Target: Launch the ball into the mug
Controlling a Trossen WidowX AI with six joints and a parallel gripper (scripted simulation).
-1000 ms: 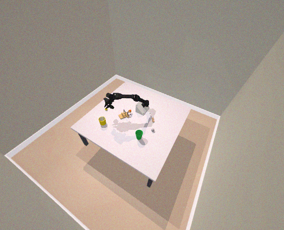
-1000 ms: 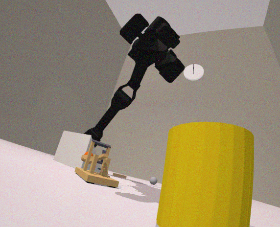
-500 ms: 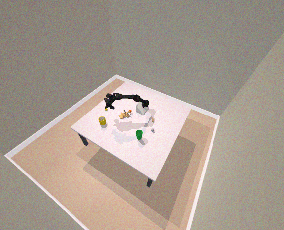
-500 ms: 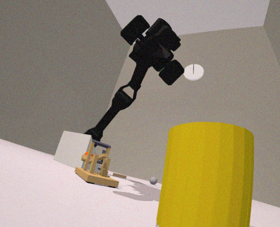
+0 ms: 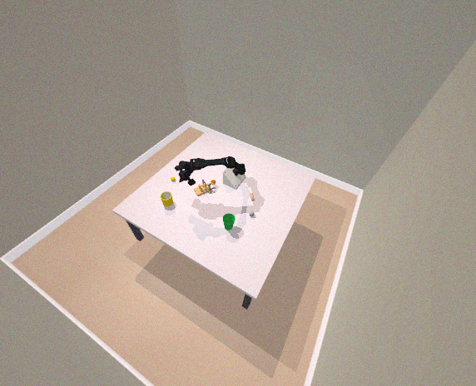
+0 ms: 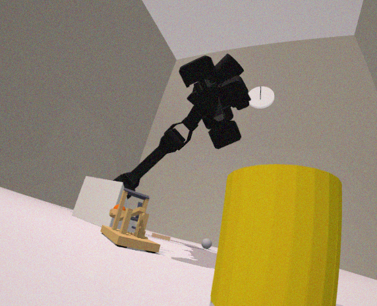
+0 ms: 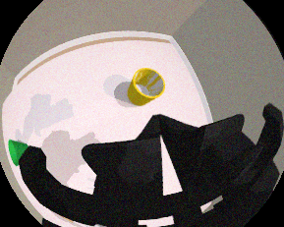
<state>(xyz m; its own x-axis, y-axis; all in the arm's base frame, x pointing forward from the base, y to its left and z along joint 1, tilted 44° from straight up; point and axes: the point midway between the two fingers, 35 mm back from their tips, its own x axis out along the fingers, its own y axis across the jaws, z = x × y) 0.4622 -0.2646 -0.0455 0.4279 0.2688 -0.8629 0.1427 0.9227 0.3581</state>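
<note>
The orange ball is 280 mm behind my gripper tip, 130 mm to the left of it and 160 mm below it. Also, from my gripper tip: yellow mug 90 mm ahead, 80 mm to the right, 190 mm below; then wooden catapult 210 mm behind, 110 mm to the left, 170 mm below; then yellow ball 130 mm behind, 220 mm to the right, 200 mm below.
</note>
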